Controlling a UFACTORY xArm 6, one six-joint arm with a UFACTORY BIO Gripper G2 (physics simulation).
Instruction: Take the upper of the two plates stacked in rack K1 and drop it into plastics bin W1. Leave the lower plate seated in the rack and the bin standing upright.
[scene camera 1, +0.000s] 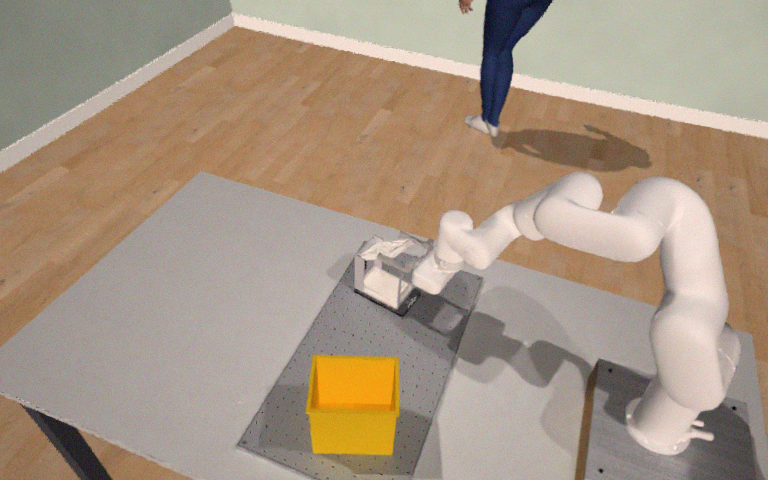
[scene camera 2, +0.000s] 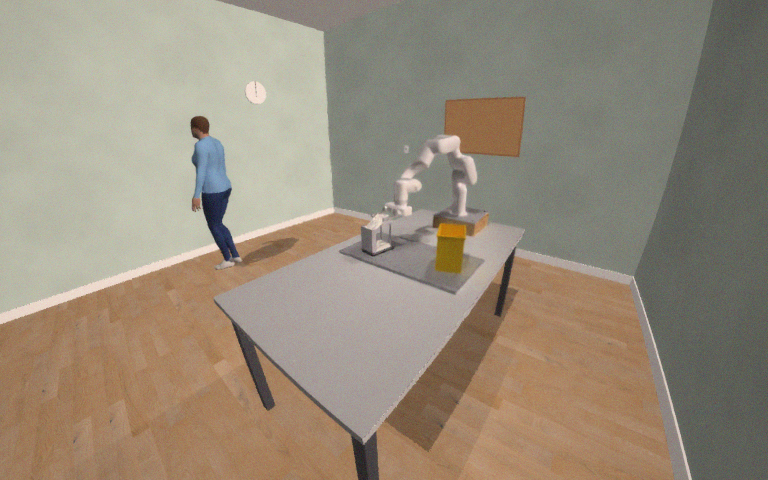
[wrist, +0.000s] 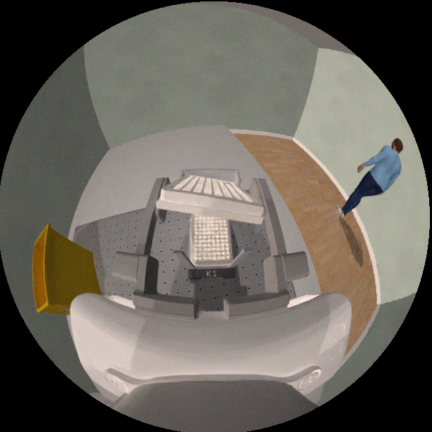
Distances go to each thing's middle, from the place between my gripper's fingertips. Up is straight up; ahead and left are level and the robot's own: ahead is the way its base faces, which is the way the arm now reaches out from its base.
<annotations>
I see the yellow plastics bin W1 (scene camera 1: 353, 401) 40 cm to the left of my hand, 10 cm below it and 3 cm behind it.
</annotations>
